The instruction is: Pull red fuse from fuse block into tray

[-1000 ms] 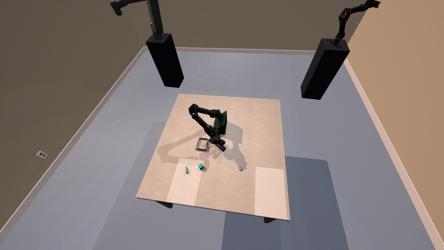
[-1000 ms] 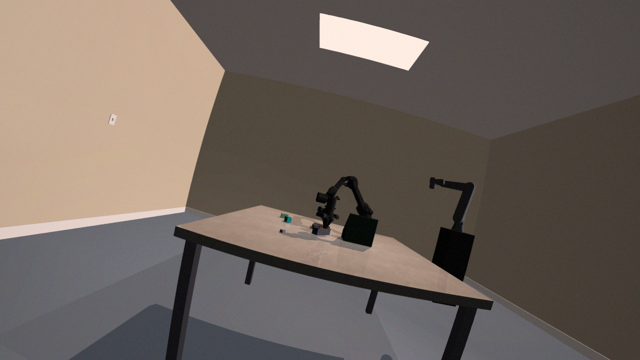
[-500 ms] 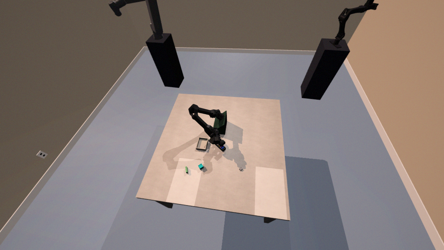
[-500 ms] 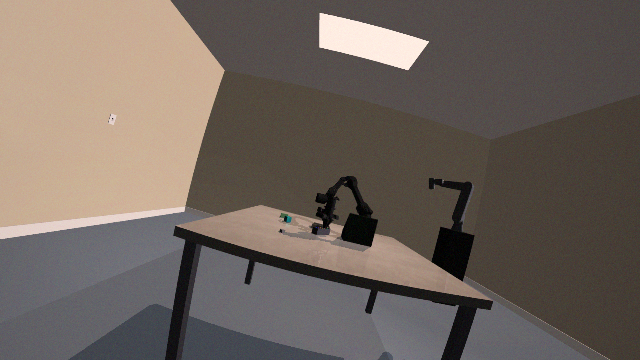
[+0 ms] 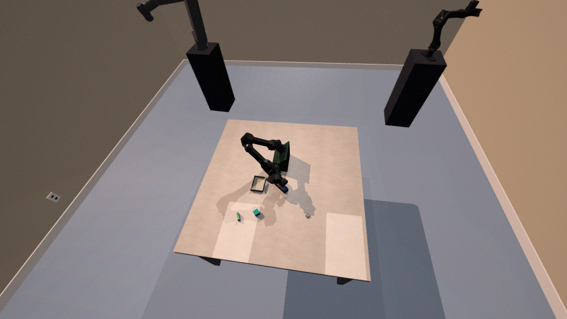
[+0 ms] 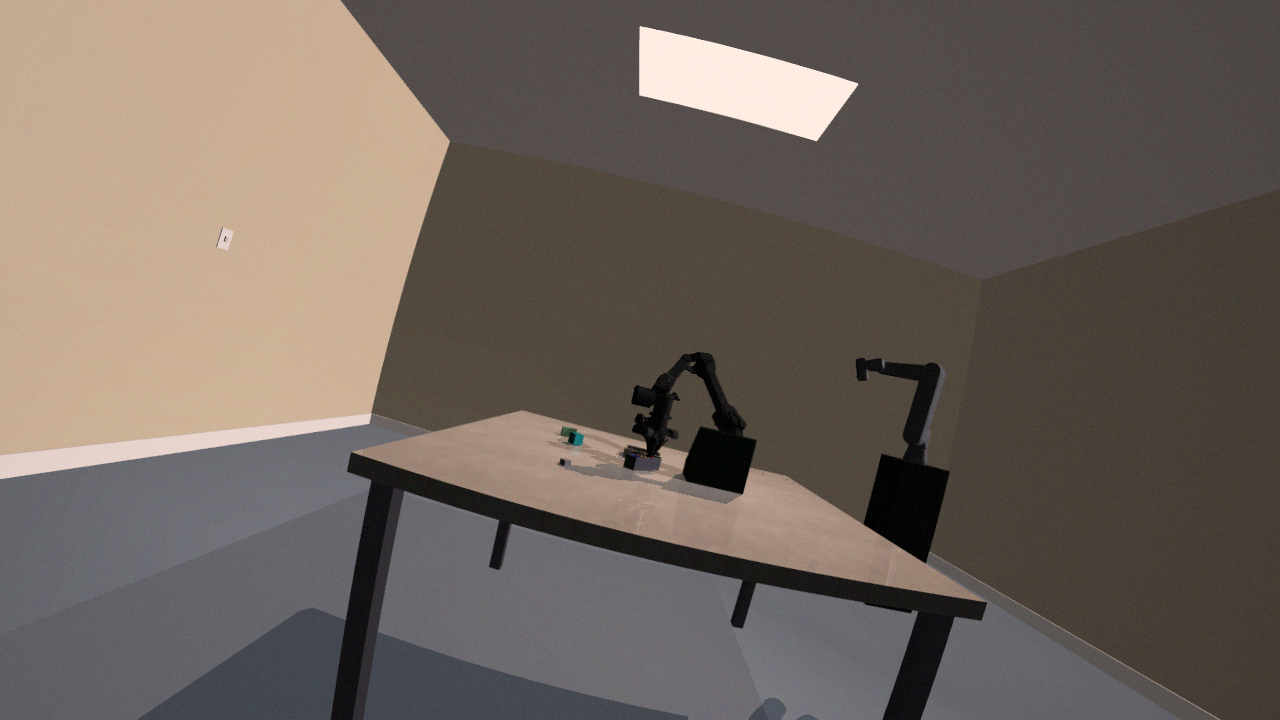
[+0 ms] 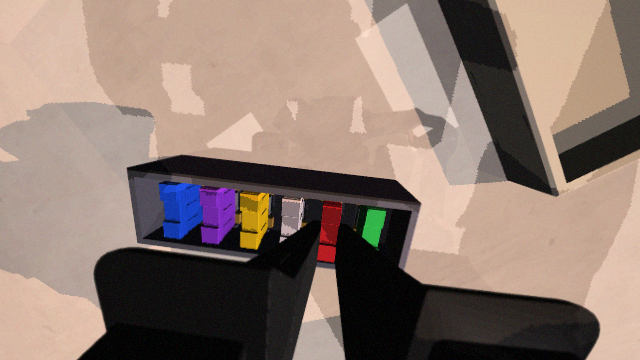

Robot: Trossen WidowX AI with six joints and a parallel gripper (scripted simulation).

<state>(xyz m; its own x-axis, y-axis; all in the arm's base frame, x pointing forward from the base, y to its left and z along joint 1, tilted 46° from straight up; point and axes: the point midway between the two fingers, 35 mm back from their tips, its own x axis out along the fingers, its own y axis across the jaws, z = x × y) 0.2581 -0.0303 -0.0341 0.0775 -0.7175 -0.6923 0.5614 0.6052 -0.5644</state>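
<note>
The white fuse is 10 mm ahead of my gripper tip, 20 mm to the left of it and 10 mm below it. Round my gripper tip: green fuse (10 mm behind, 20 mm to the right, 10 mm below); then red fuse (10 mm below); then yellow fuse (20 mm ahead, 30 mm to the left, 10 mm below).
</note>
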